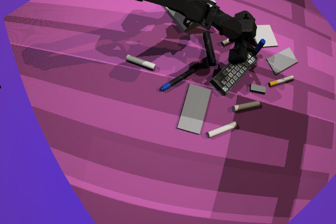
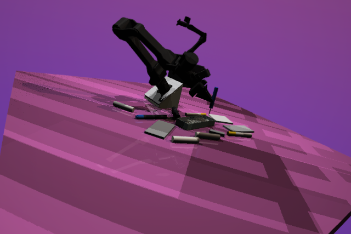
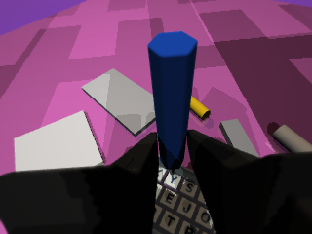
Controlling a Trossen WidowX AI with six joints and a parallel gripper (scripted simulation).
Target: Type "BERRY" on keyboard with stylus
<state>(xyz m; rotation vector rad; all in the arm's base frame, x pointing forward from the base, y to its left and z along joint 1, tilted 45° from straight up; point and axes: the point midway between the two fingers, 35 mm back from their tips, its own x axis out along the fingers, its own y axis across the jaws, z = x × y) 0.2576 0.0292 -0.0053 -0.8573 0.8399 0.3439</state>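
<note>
My gripper tip is 100 mm above the small grey block, 90 mm short of it and 40 mm to the left of it. The rest, counted from my gripper tip: blue stylus: 20 mm below; then white pad: 150 mm to the left, 100 mm below, 40 mm behind; then blue-tipped black marker: 260 mm to the right, 100 mm below, 100 mm behind.
</note>
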